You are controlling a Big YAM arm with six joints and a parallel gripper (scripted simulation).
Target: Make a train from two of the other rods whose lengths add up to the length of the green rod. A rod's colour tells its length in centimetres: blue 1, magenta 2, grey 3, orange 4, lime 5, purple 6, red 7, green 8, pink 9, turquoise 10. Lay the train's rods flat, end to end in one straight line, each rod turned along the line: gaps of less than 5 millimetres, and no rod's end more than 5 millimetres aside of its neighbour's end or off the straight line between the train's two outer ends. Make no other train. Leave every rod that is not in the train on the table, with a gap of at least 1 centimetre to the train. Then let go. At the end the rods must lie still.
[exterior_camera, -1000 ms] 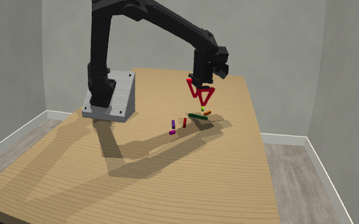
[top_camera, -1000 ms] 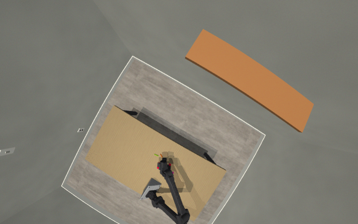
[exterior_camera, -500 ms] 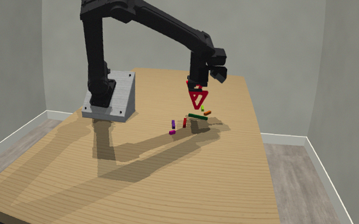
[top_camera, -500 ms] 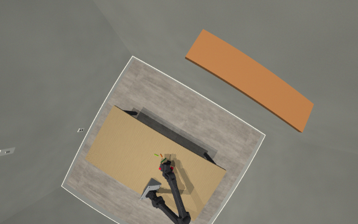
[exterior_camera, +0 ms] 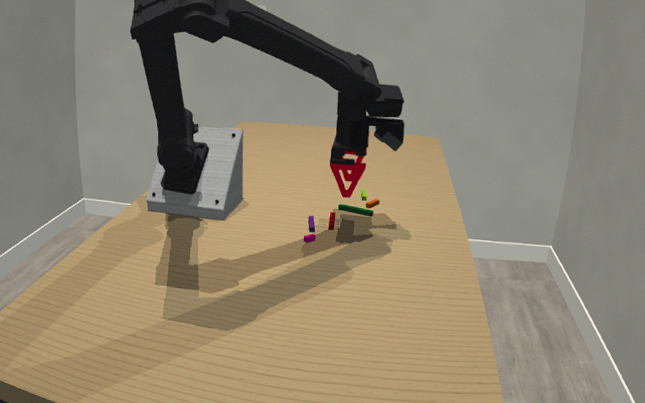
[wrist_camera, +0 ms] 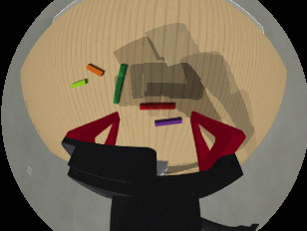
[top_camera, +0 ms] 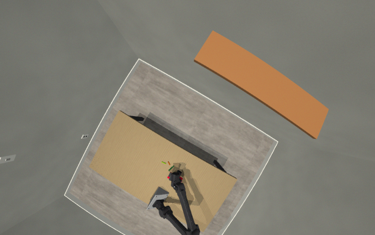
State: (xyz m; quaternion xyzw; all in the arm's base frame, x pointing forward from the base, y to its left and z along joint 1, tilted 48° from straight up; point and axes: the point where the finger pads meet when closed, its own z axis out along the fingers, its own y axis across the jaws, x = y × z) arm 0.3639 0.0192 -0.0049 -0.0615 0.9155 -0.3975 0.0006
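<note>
Right now my hand is 50 mm past the magenta rod, 110 mm to the left of it and 80 mm above it. Round my hand: red rod: 30 mm behind, 10 mm to the right, 80 mm below; then green rod: 10 mm ahead, 70 mm to the left, 80 mm below; then purple rod: 60 mm behind, 40 mm to the right, 80 mm below.
</note>
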